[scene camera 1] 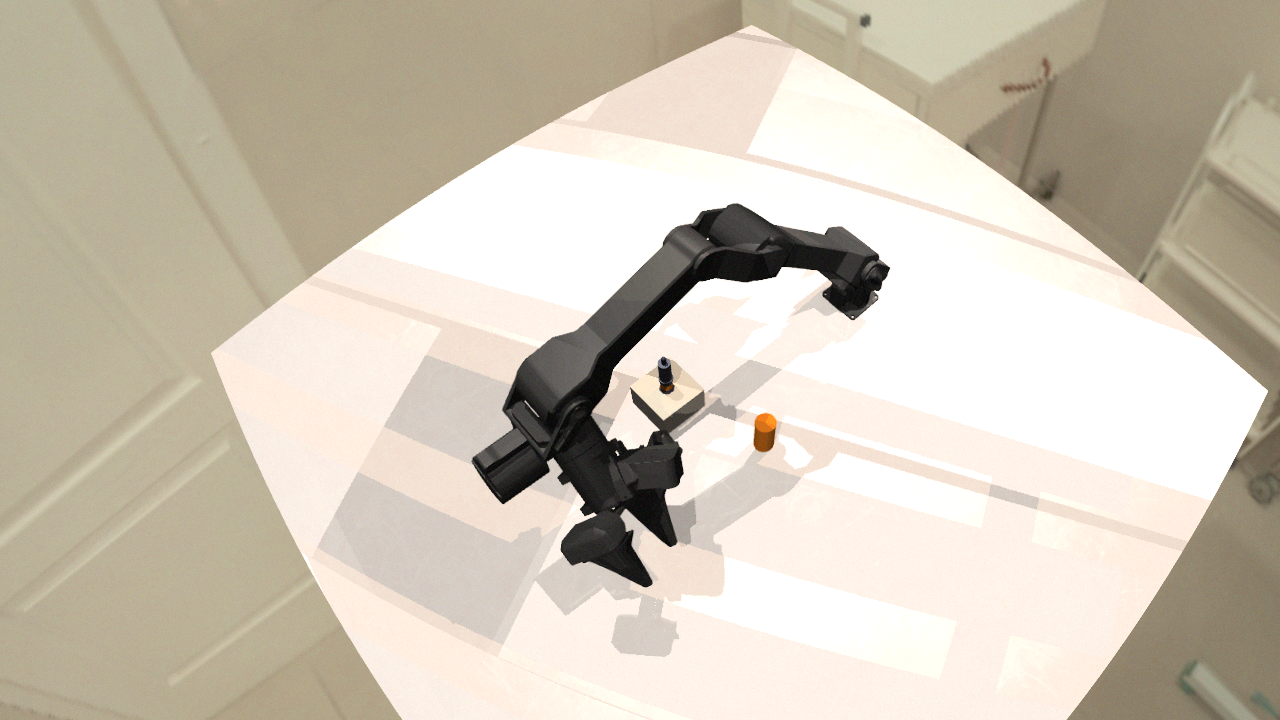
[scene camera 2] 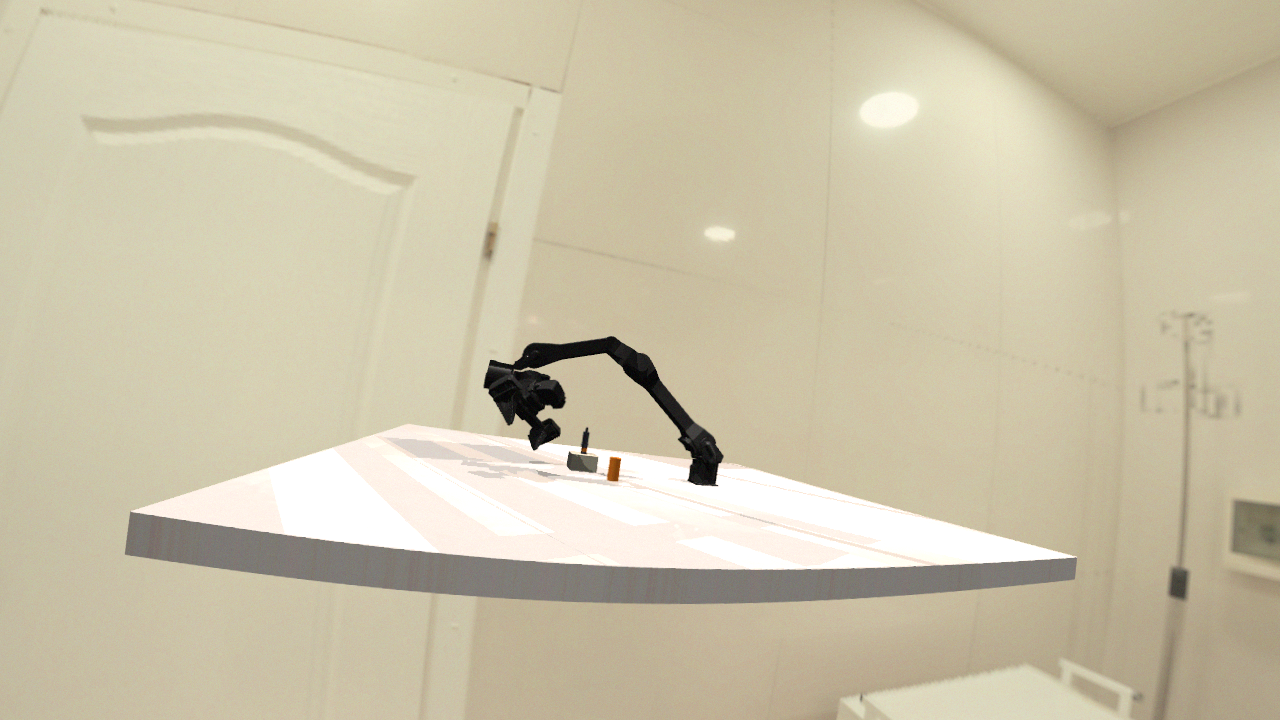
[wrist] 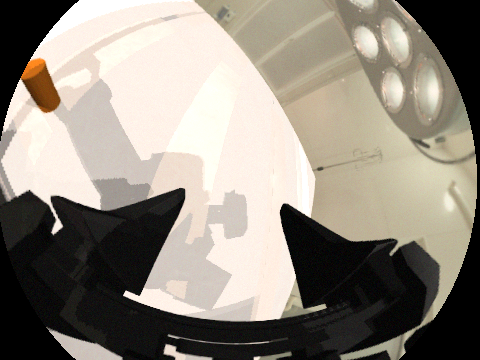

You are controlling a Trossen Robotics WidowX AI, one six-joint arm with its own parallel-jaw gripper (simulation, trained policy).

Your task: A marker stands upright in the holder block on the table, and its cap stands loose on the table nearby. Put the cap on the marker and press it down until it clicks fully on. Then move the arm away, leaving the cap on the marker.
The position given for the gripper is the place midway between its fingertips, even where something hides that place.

In view: the gripper (scene camera 1: 661, 565), an orange cap (scene camera 1: 765, 424) and a pale holder block (scene camera 1: 696, 404).
The gripper is seen too in scene camera 2 (scene camera 2: 522, 437) and in the wrist view (wrist: 234, 201).
